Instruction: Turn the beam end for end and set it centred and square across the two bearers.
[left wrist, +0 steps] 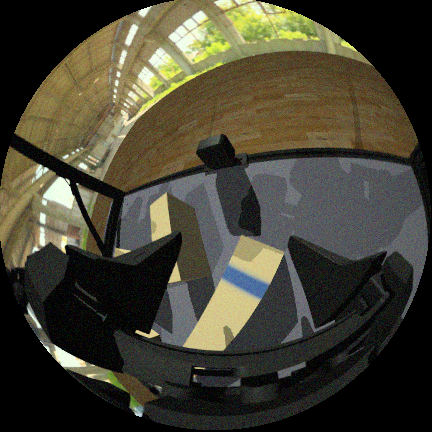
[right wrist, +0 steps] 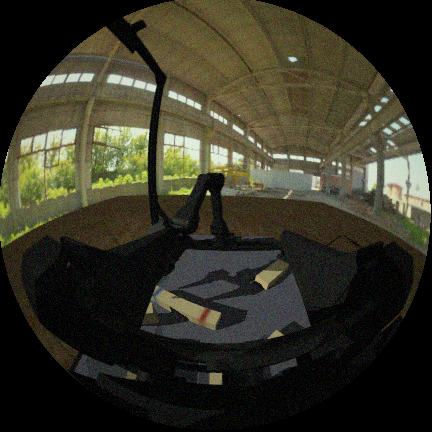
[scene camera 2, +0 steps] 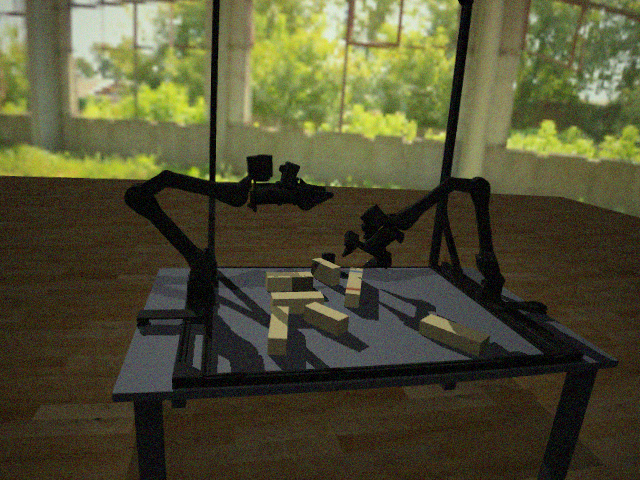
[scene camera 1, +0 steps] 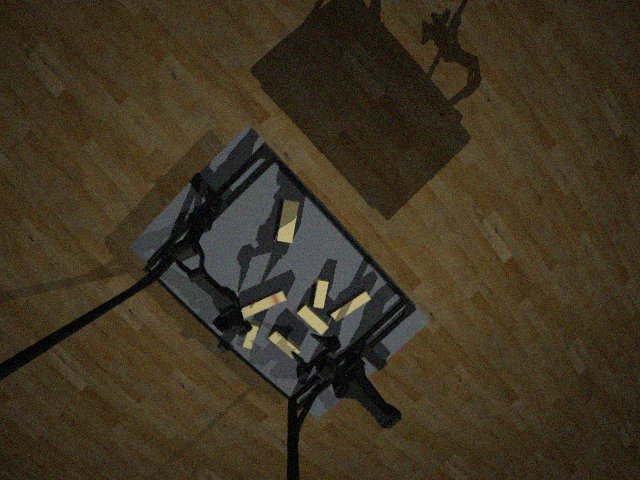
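Where they show: left gripper, fingertip midpoint: (left wrist: 237, 239) (scene camera 2: 353, 261); right gripper, fingertip midpoint: (right wrist: 228, 234) (scene camera 2: 329, 192) (scene camera 1: 301, 342); left arm's base, link origin: (right wrist: 219, 243) (scene camera 2: 489, 298) (scene camera 1: 206, 215); right arm's base, link origin: (scene camera 2: 199, 303) (scene camera 1: 351, 357).
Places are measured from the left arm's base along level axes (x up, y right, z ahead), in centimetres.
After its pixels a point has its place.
Observation:
The beam (scene camera 1: 263, 303) @(x 2.5, y 8.9, z 43.4 cm) (scene camera 2: 354, 287) @(x 2.5, y 5.1, z 44.9 cm) (left wrist: 212, 320) @(x 2.5, y 14.8, z 42.6 cm) (right wrist: 187, 307) @(x 2.5, y 8.8, z 44.1 cm) is a long pale bar with a blue band near one end and a red band near the other. Its blue end is nearer my left gripper (scene camera 1: 238, 335) (scene camera 2: 364, 258) @(x 4.8, y 23.7, z 40.2 cm) (left wrist: 237, 239) @(x 4.8, y 23.7, z 40.2 cm), which is open, low above the table, with that end between and beyond its fingertips in the left wrist view. My right gripper (scene camera 1: 306, 345) @(x 32.8, y 0.2, z 56.5 cm) (scene camera 2: 330, 195) @(x 32.8, y 0.2, z 56.5 cm) is open and empty, high above the table. Several plain pale blocks lie near the beam; which two are the bearers I cannot tell.
Plain blocks (scene camera 1: 321, 294) @(x 2.5, y -11.7, z 57.9 cm) (scene camera 1: 312, 319) @(x 2.8, y -1.2, z 63.4 cm) (scene camera 1: 350, 305) @(x 2.5, y -17.3, z 70.6 cm) lie right of the beam in scene camera 1; others (scene camera 1: 284, 344) @(x 2.7, y 15.9, z 63.4 cm) (scene camera 1: 251, 336) @(x 4.4, y 22.9, z 50.1 cm) lie below it. A larger block (scene camera 1: 287, 221) @(x 1.8, y -22.9, z 25.3 cm) (scene camera 2: 454, 334) @(x 1.6, y -26.2, z 27.1 cm) lies apart. A black frame (scene camera 2: 320, 374) @(x -0.2, y -38.0, z 64.8 cm) edges the table.

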